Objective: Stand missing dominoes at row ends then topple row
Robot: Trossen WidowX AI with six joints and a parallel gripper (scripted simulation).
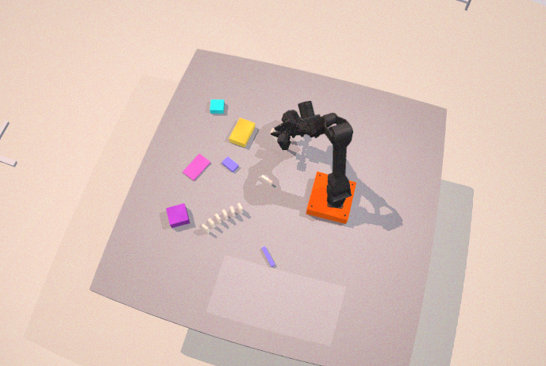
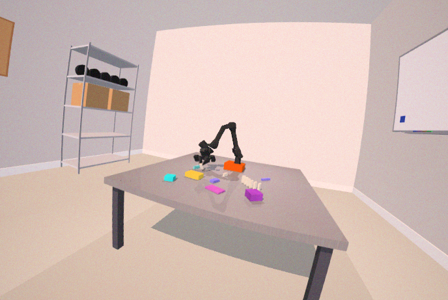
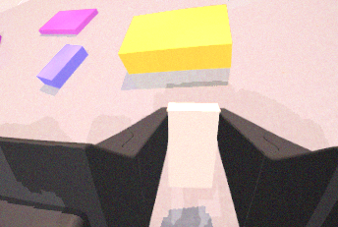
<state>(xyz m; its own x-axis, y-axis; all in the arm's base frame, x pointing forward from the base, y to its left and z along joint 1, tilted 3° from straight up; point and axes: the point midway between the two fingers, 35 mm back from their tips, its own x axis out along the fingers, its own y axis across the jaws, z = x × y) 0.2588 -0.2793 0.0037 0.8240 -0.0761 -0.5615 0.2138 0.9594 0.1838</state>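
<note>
The cyan bar is 9 cm behind my gripper tip, 6 cm to the right of it and 5 cm below it. Round my gripper tip: yellow block: 13 cm ahead, 4 cm below, 1 cm to the right; magenta slab: 30 cm ahead, 18 cm to the left, 6 cm below; cyan block: 27 cm ahead, 13 cm to the right, 5 cm below.
</note>
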